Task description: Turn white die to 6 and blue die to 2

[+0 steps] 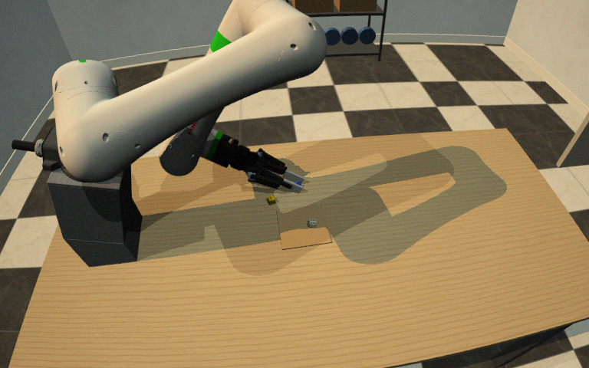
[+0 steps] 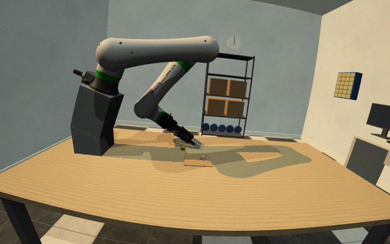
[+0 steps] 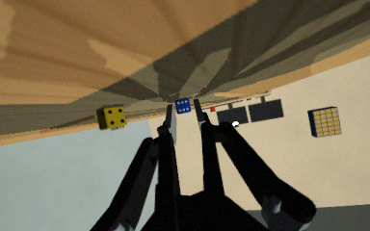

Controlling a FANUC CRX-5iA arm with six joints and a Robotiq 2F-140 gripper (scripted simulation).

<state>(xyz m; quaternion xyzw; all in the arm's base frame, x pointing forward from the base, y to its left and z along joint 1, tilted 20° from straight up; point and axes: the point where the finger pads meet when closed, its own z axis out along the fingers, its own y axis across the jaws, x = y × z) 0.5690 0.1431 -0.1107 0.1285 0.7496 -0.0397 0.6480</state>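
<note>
My hand is 1 cm short of the blue die and 2 cm above it. Also, from my hand: white die (4 cm ahead, 16 cm to the right, 2 cm below); tan mat (1 cm ahead, 16 cm to the right, 3 cm below); yellow die (7 cm behind, 5 cm to the right, 2 cm below).
</note>
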